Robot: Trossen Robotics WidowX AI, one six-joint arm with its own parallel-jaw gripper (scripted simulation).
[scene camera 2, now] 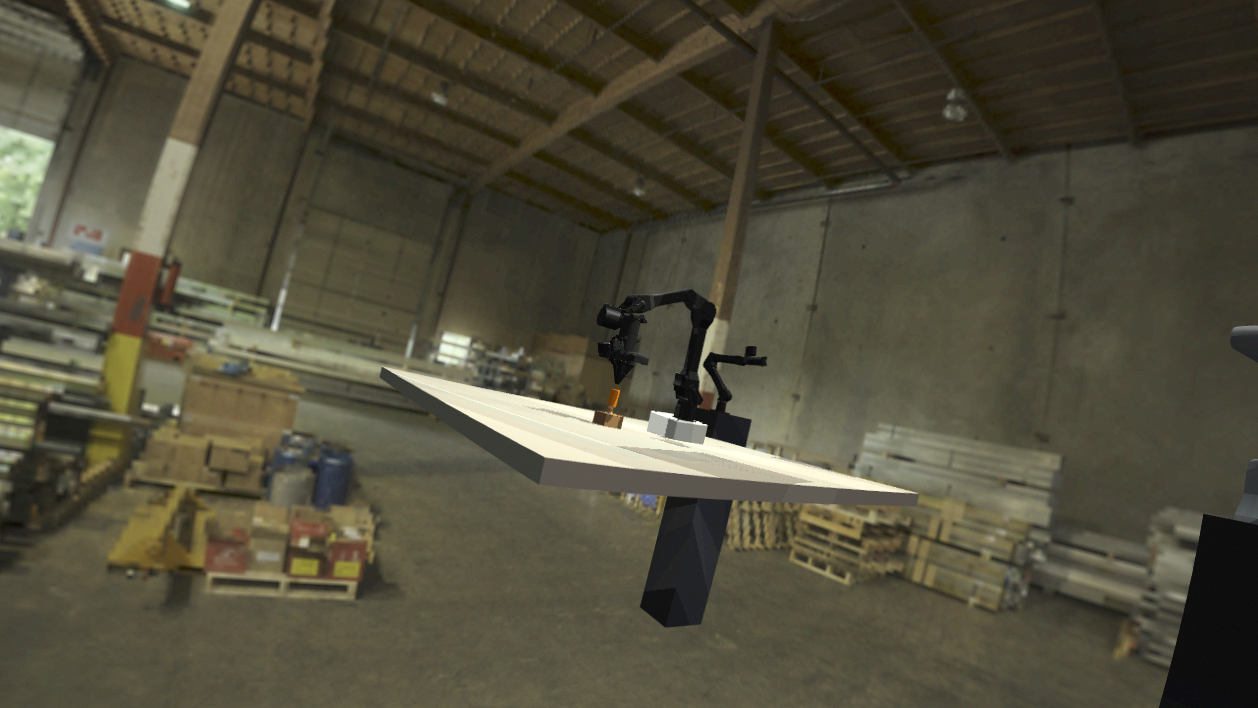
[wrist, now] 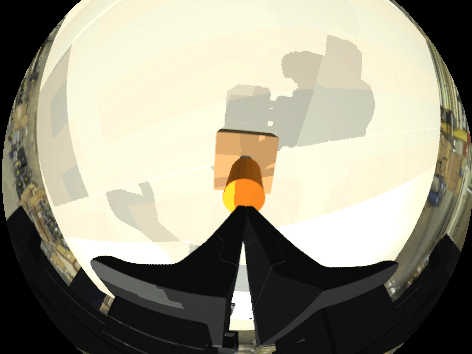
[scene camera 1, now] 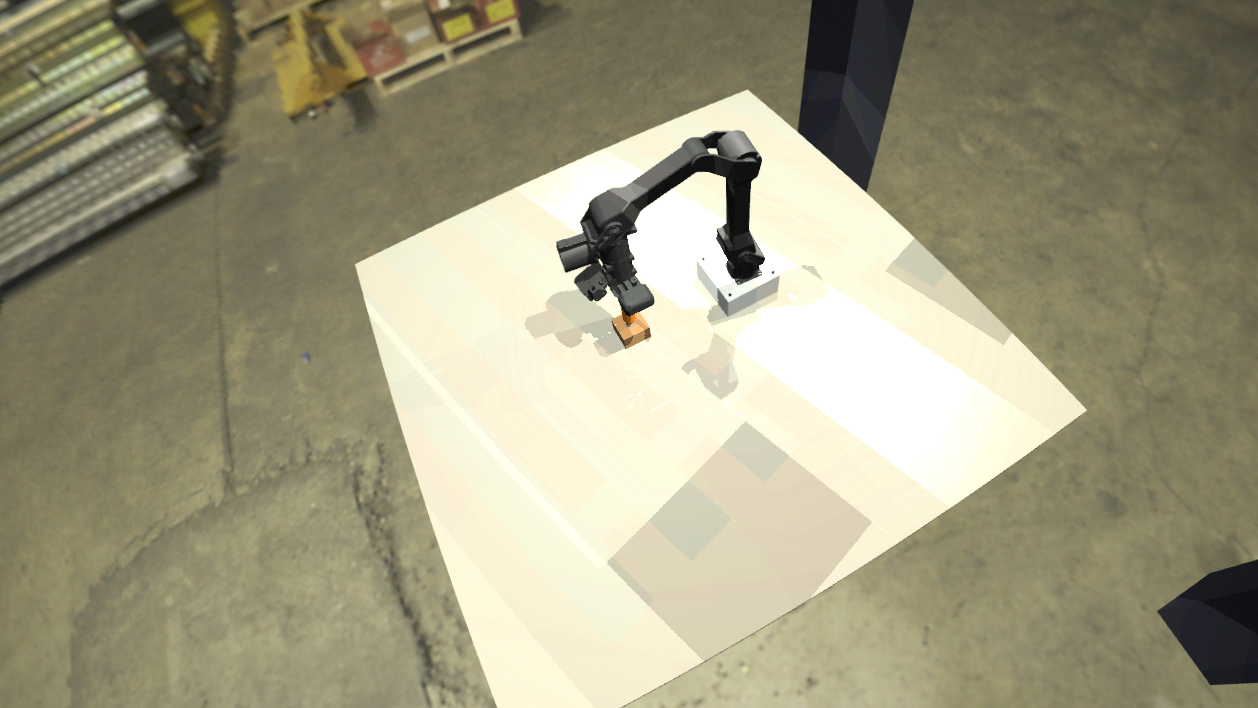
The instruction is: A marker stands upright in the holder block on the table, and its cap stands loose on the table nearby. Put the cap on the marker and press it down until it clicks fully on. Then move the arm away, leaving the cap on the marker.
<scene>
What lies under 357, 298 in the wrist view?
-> My gripper.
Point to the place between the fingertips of my gripper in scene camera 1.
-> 625, 300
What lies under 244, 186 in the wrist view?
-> An orange cap.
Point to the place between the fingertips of my gripper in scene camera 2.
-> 616, 384
</scene>
